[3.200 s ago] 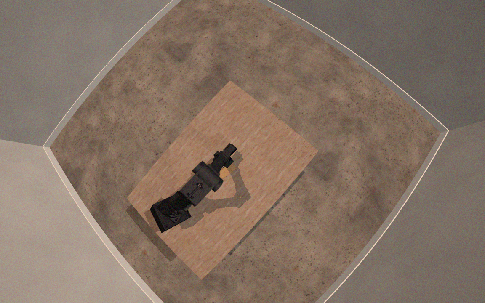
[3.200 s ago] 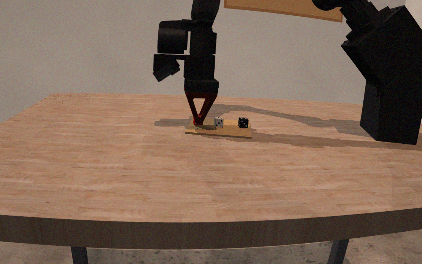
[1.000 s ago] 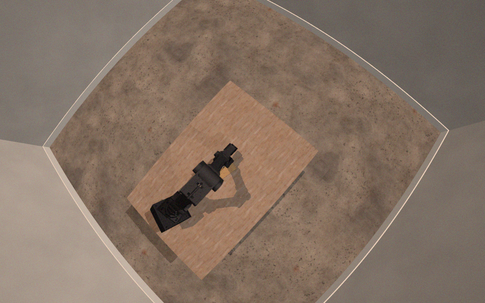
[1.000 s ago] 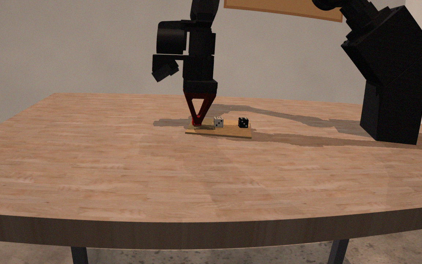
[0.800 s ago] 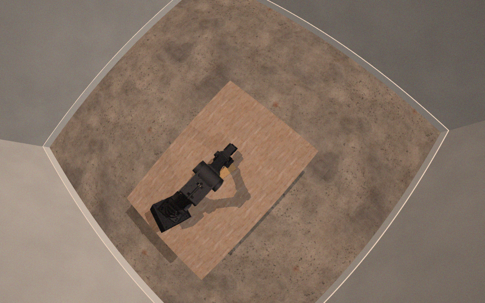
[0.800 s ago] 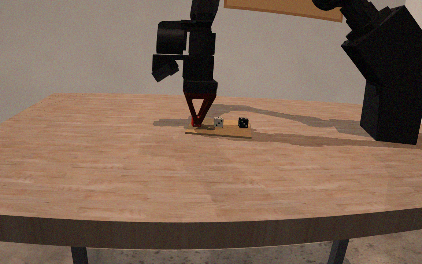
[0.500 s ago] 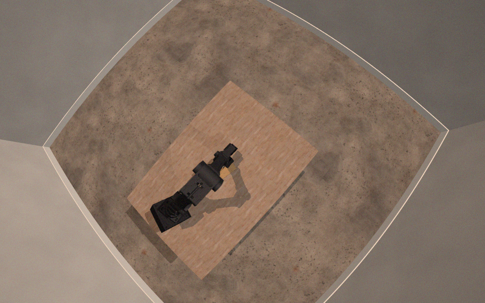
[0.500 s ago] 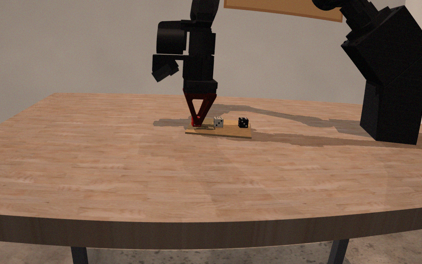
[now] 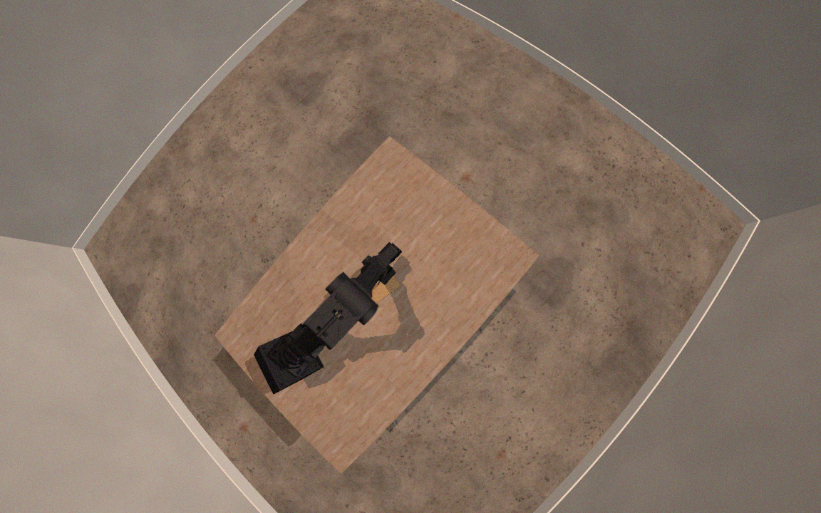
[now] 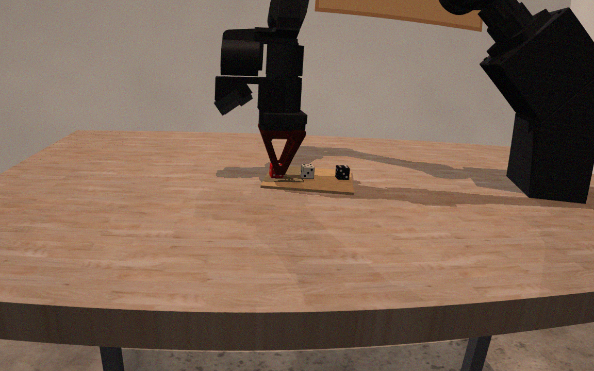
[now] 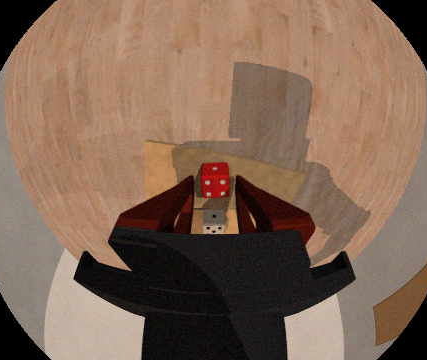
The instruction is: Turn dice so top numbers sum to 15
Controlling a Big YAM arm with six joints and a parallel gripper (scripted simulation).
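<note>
Right now my hand is 10 mm above the red die. The rest, counted from my hand: tan mat 50 mm behind, 10 mm to the left, 20 mm below; then black die 100 mm behind, 30 mm to the left, 10 mm below; then white die 40 mm behind, 10 mm to the left, 10 mm below.
</note>
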